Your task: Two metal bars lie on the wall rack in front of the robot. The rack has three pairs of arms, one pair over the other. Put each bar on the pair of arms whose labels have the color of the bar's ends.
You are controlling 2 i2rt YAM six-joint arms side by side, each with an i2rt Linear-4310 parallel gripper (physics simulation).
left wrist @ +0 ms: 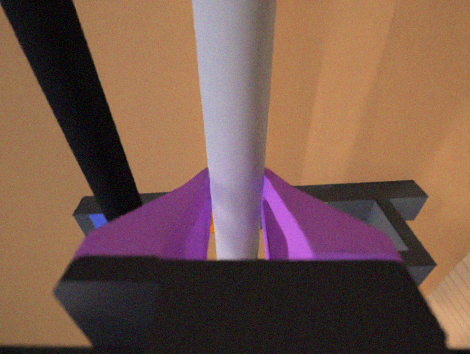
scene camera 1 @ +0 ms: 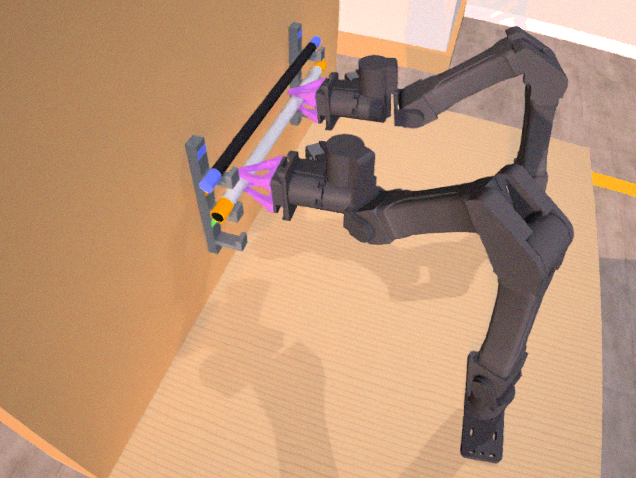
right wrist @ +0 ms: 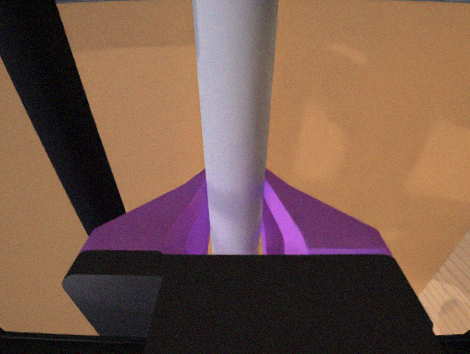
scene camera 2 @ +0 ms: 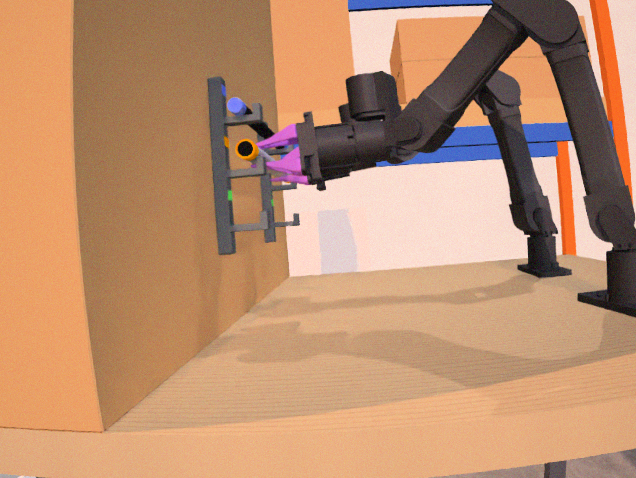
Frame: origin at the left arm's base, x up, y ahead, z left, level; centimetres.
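Where they show: left gripper, between the fingertips: (left wrist: pixel 236 177); right gripper, between the fingertips: (scene camera 1: pixel 288 96) (right wrist: pixel 235 177) (scene camera 2: pixel 268 173); left arm's base, origin of its link: (scene camera 1: pixel 483 405) (scene camera 2: pixel 630 306); right arm's base, origin of its link: (scene camera 2: pixel 542 271).
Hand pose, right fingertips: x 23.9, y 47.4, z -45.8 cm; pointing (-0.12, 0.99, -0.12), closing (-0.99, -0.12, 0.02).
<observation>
Things, the pixels of their centre, and the offset from my right fingertips.
- black bar with blue ends, middle of its body: (right wrist: pixel 149 317) (scene camera 2: pixel 263 130) (scene camera 1: pixel 271 98) dx +6.7, dy -0.1, dz +11.2 cm
- white bar with orange ends, middle of its body: (right wrist: pixel 235 314) (scene camera 2: pixel 271 166) (scene camera 1: pixel 278 125) dx +0.3, dy -1.1, dz +10.5 cm
- grey wall rack, middle of its body: (left wrist: pixel 256 236) (scene camera 2: pixel 239 162) (scene camera 1: pixel 220 204) dx -0.8, dy +2.7, dz +31.8 cm
The black bar with blue ends (scene camera 1: pixel 259 115) (scene camera 2: pixel 236 106) (left wrist: pixel 65 85) (right wrist: pixel 55 100) lies on the top pair of arms, beside blue labels. The white bar with orange ends (scene camera 1: pixel 272 135) (scene camera 2: pixel 247 149) (left wrist: pixel 234 90) (right wrist: pixel 236 85) is roughly level, between the wall and the hook tips, a little above the middle pair of arms with orange labels. My left gripper (scene camera 1: pixel 242 178) (scene camera 2: pixel 262 155) (left wrist: pixel 236 177) is shut on it near one end. My right gripper (scene camera 1: pixel 294 98) (right wrist: pixel 235 177) is shut on it near the other end, mostly hidden in scene camera 2.
The grey wall rack (scene camera 1: pixel 194 159) (scene camera 2: pixel 219 174) (left wrist: pixel 360 192) has its lowest arms, with green labels, holding no bar. The top arms and the black bar are close above the white bar. The wooden wall (scene camera 1: pixel 128 128) (scene camera 2: pixel 149 205) is right behind the rack.
</observation>
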